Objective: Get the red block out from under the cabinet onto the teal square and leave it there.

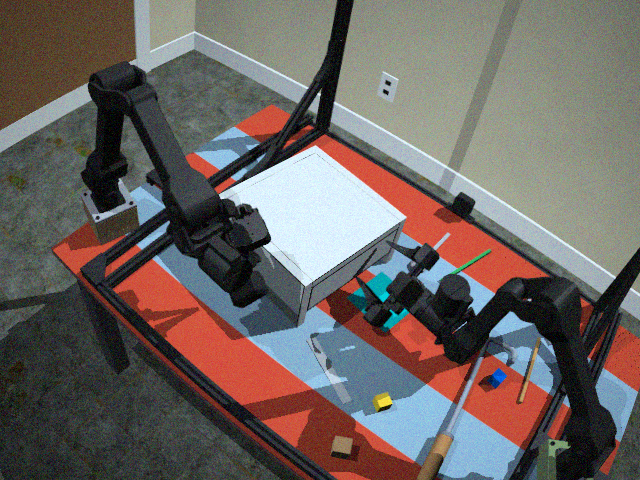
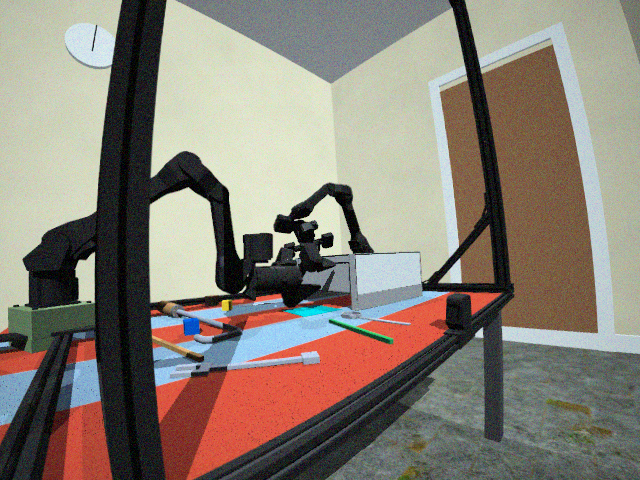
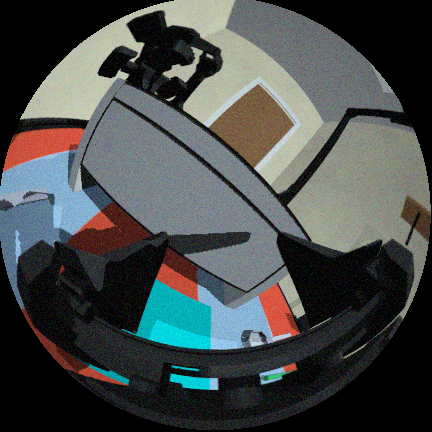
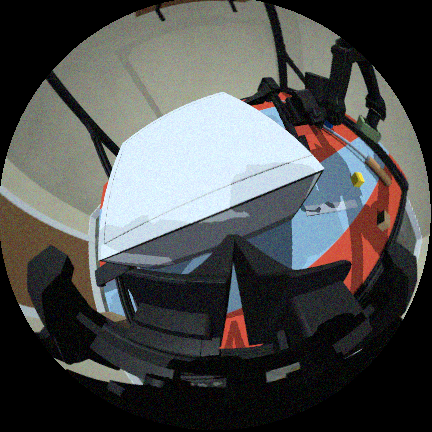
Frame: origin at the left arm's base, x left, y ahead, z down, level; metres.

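Seen in the pictures: left gripper, fingertip midpoint: (image 1: 371,259) (image 2: 327,275) (image 3: 223,238); right gripper, fingertip midpoint: (image 1: 258,260) (image 4: 232,239); left arm's base, link origin: (image 1: 571,466) (image 2: 53,304) (image 4: 369,124); right arm's base, link origin: (image 1: 107,199).
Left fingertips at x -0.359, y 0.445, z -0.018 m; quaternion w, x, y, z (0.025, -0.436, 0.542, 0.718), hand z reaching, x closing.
Observation:
Pixels of each thing's middle, then the offset from my left fingertips to it. "spot": a spot on its surface instead.
- white cabinet, body centre: (image 3: 195,186) (image 4: 187,166) (image 1: 306,229) (image 2: 357,276) dy +0.140, dx -0.048, dz +0.015 m
- teal square, surface spot: (image 3: 177,318) (image 1: 380,290) (image 2: 322,309) spot: dy -0.037, dx +0.006, dz +0.082 m
- yellow block, body centre: (image 1: 382,402) (image 4: 356,179) (image 2: 227,305) dy -0.077, dx +0.269, dz +0.070 m
- blue block, body centre: (image 1: 497,378) (image 2: 191,326) dy -0.304, dx +0.167, dz +0.070 m
- tan block, body centre: (image 1: 341,447) (image 4: 383,220) (image 2: 211,300) dy -0.020, dx +0.376, dz +0.067 m
- flat grey bar, body centre: (image 1: 328,369) (image 4: 334,206) dy +0.031, dx +0.220, dz +0.082 m
- wooden-handled tool, surface spot: (image 1: 442,448) spot: dy -0.196, dx +0.348, dz +0.050 m
- green rod, body centre: (image 2: 355,329) (image 1: 467,265) dy -0.227, dx -0.120, dz +0.079 m
- wooden stick, body centre: (image 2: 171,346) (image 1: 530,369) dy -0.385, dx +0.123, dz +0.079 m
The white cabinet (image 1: 318,210) (image 2: 385,273) (image 3: 169,177) (image 4: 201,160) stands mid-table. The teal square (image 1: 379,285) (image 2: 313,310) (image 3: 177,318) lies just before the cabinet's right front side. My left gripper (image 1: 380,268) (image 2: 313,288) (image 3: 223,238) is open and empty. It is low over the teal square, with its fingers pointing at the cabinet's face. My right gripper (image 1: 253,288) (image 4: 232,239) is shut on nothing. It is low against the cabinet's left side wall.
A yellow block (image 1: 382,401) (image 2: 227,305), a blue block (image 1: 497,377) (image 2: 190,326) and a tan block (image 1: 342,446) lie at the front right. A flat grey bar (image 1: 330,369), a wooden-handled tool (image 1: 442,448), a green rod (image 1: 471,262) (image 2: 361,330) and a wooden stick (image 1: 529,364) lie around.

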